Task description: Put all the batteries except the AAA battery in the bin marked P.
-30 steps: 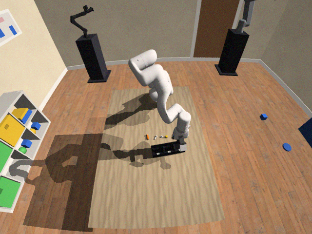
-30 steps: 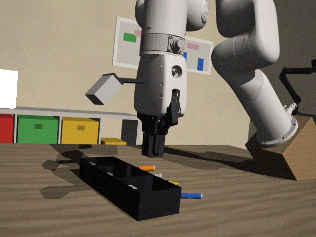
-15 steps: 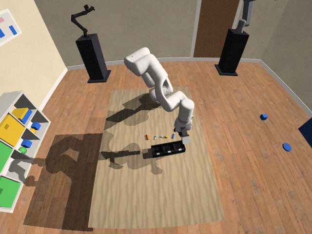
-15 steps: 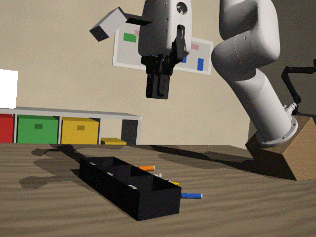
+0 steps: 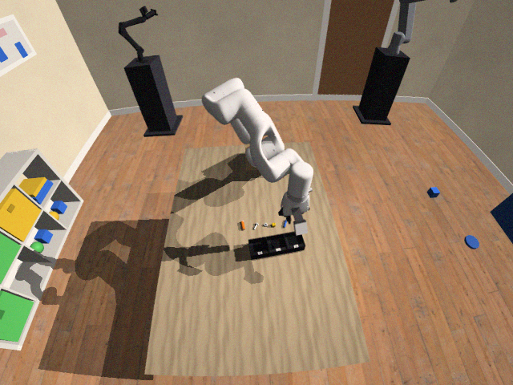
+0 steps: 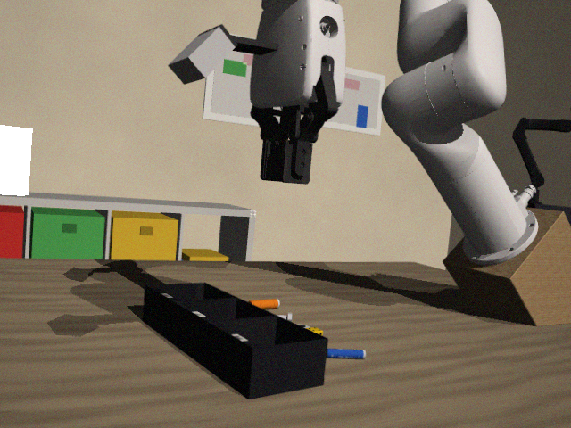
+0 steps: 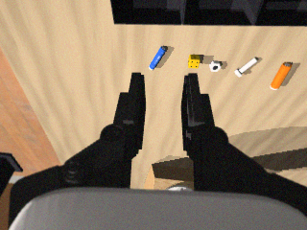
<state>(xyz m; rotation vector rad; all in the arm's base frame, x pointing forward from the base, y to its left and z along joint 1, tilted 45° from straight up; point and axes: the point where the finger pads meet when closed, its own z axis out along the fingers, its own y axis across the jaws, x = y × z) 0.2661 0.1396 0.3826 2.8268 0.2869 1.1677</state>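
My hand is 22 cm to the left of the orange battery, 20 cm above it and 9 cm past it. From my hand the other things lie so: blue battery: 20 cm below, 10 cm behind, 1 cm to the right; then yellow die: 20 cm below, 9 cm behind, 7 cm to the right; then black three-compartment bin: 19 cm below, 6 cm to the right, 3 cm ahead.
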